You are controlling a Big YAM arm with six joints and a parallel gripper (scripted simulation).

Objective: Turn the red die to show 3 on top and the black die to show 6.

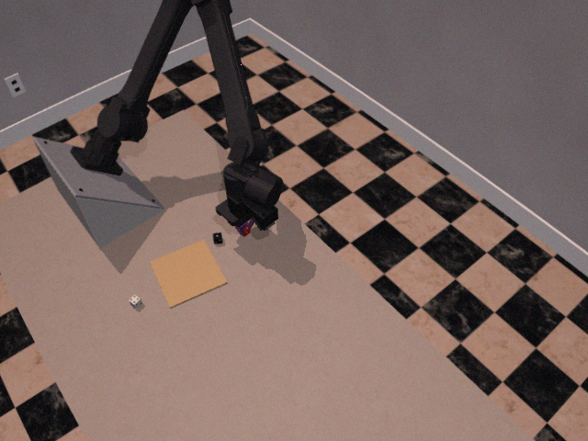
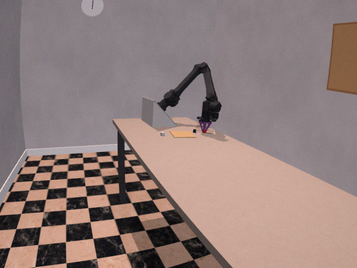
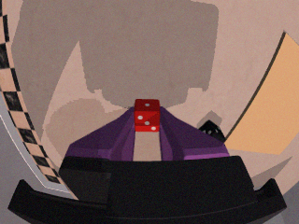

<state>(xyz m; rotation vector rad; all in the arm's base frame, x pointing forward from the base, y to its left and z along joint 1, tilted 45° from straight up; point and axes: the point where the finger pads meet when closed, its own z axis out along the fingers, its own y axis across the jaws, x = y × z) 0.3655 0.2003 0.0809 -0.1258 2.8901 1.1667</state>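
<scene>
Now: the orange mat 1 cm ahead of my hand, 17 cm to the right of it and 1 cm below it. From my hand the other things lie so: white die: 1 cm ahead, 31 cm to the right; red die: right at my hand; black die: 2 cm behind, 6 cm to the right.
</scene>
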